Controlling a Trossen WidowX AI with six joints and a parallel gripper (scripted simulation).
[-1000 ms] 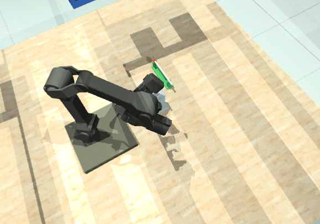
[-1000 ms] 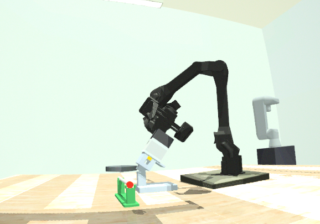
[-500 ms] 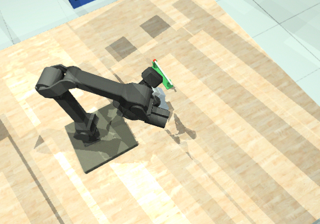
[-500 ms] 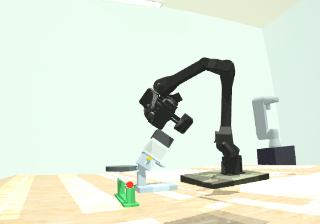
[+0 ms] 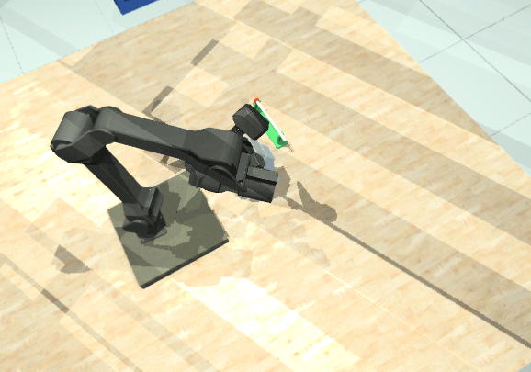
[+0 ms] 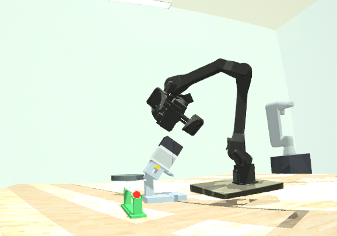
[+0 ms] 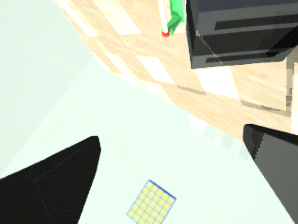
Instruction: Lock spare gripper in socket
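Now: gripper tip 120 mm short of the green cradle, 100 mm to the right of it and 200 mm above it. From my gripper tip the other things lie so: spare gripper: 20 mm ahead, 20 mm to the right, 100 mm below; then mount: 40 mm ahead, 20 mm to the right, 170 mm below.
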